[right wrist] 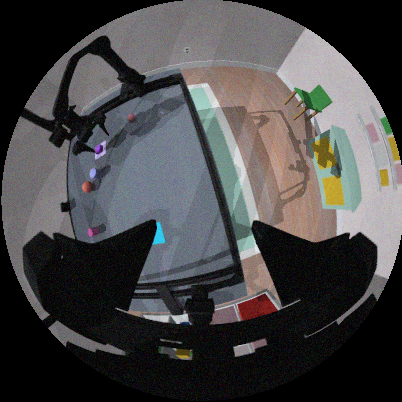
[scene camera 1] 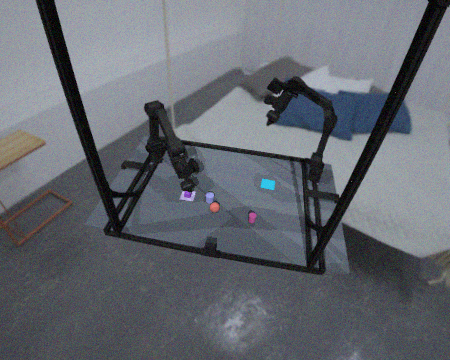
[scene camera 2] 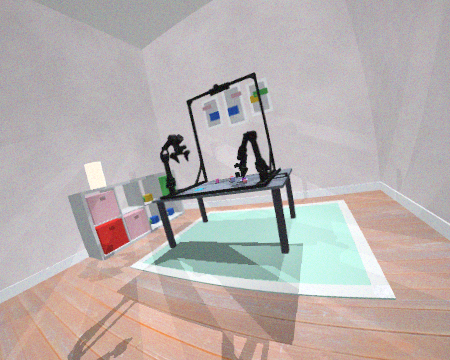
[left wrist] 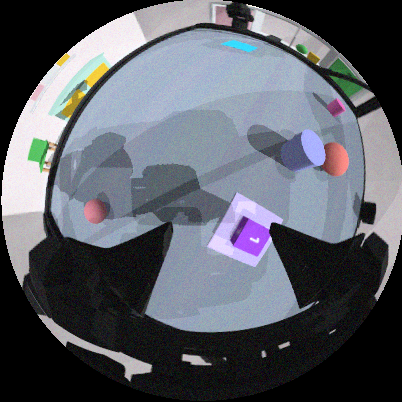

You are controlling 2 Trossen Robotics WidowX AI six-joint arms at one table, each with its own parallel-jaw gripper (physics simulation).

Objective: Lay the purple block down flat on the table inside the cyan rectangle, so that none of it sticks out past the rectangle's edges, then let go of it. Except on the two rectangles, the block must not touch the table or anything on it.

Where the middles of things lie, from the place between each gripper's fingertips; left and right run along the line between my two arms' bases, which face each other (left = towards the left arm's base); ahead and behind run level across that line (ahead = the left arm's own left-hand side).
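I see the pale lilac rectangle [left wrist: 240, 205], and my left hand is 4 cm past it and 3 cm above it. The lavender cylinder [left wrist: 304, 150], counted from my left hand, is 12 cm to the right, 5 cm behind and 1 cm below. Going by its middle, the lavender cylinder is nearer to my left hand than to my right hand.
As for the lavender cylinder, my right hand is 360 mm past it, 260 mm to the right of it and 260 mm above it. The pale lilac rectangle is 380 mm to the left of my right hand, 350 mm behind it and 280 mm below it. Going by its middle, the pale lilac rectangle is nearer to my left hand than to my right hand.
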